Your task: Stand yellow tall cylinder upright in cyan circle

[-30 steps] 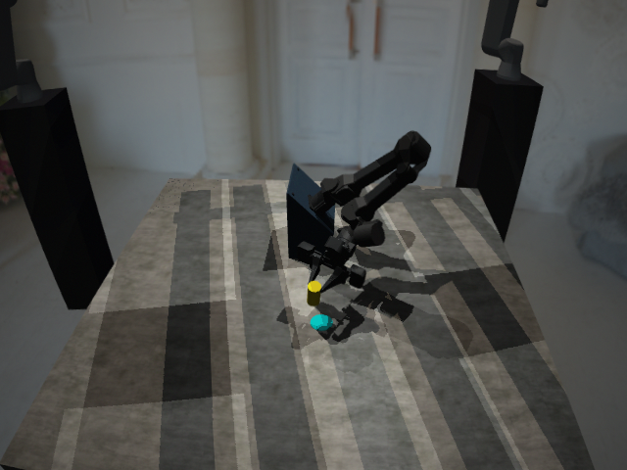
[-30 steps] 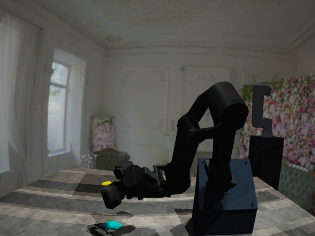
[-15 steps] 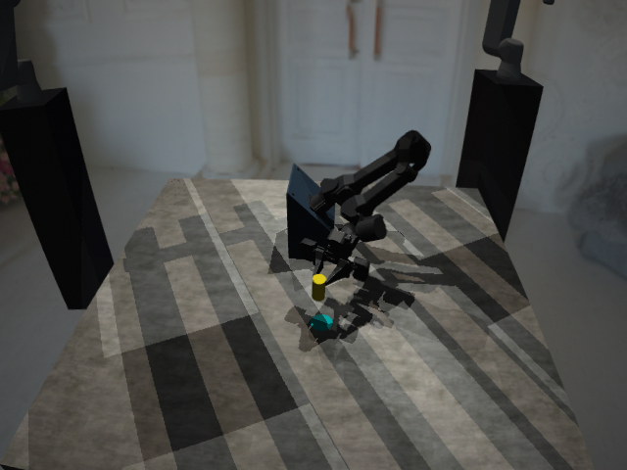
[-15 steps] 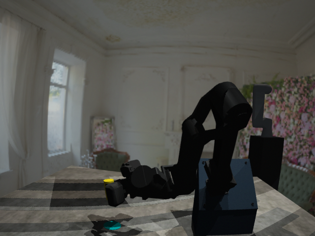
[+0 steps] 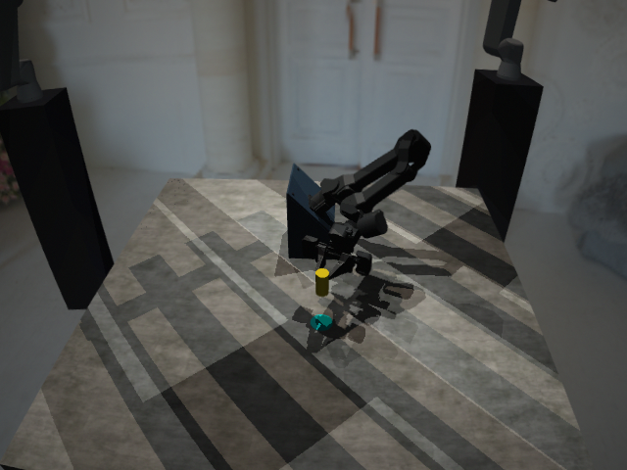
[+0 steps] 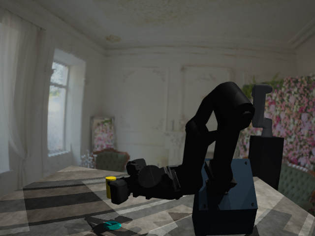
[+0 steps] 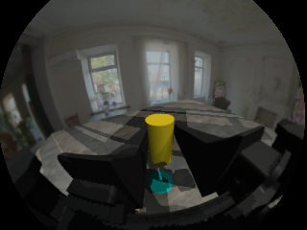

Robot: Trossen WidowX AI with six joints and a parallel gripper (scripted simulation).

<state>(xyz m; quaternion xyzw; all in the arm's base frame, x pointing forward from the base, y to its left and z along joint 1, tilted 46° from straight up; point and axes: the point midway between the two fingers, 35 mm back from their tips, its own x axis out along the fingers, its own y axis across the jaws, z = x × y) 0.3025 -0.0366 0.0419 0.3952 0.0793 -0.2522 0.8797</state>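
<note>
The cyan circle lies 16 cm below my gripper tip. From my gripper tip the other things lie so: yellow tall cylinder (2 cm below).
</note>
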